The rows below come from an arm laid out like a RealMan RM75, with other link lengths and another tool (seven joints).
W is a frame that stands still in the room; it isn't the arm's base.
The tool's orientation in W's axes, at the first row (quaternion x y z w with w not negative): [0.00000 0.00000 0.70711 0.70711]
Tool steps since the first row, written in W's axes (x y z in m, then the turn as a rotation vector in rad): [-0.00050 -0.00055 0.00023 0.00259 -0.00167 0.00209]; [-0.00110 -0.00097 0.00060 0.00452 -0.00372 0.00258]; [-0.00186 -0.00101 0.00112 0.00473 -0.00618 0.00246]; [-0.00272 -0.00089 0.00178 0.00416 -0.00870 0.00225]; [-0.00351 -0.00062 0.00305 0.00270 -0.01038 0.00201]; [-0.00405 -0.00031 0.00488 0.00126 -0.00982 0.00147]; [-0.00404 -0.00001 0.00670 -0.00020 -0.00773 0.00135]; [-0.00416 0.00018 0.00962 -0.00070 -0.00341 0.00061]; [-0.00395 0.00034 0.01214 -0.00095 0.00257 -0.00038]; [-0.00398 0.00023 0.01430 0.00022 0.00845 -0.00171]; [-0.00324 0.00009 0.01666 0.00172 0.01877 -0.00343]
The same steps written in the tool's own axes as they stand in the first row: [-0.00055 0.00050 0.00023 -0.00167 -0.00259 0.00209]; [-0.00097 0.00110 0.00060 -0.00372 -0.00452 0.00258]; [-0.00101 0.00186 0.00112 -0.00618 -0.00473 0.00246]; [-0.00089 0.00272 0.00178 -0.00870 -0.00416 0.00225]; [-0.00062 0.00351 0.00305 -0.01038 -0.00270 0.00201]; [-0.00031 0.00405 0.00488 -0.00982 -0.00126 0.00147]; [-0.00001 0.00404 0.00670 -0.00773 0.00020 0.00135]; [0.00018 0.00416 0.00962 -0.00341 0.00070 0.00061]; [0.00034 0.00395 0.01214 0.00257 0.00095 -0.00038]; [0.00023 0.00398 0.01430 0.00845 -0.00022 -0.00171]; [0.00009 0.00324 0.01666 0.01877 -0.00172 -0.00343]
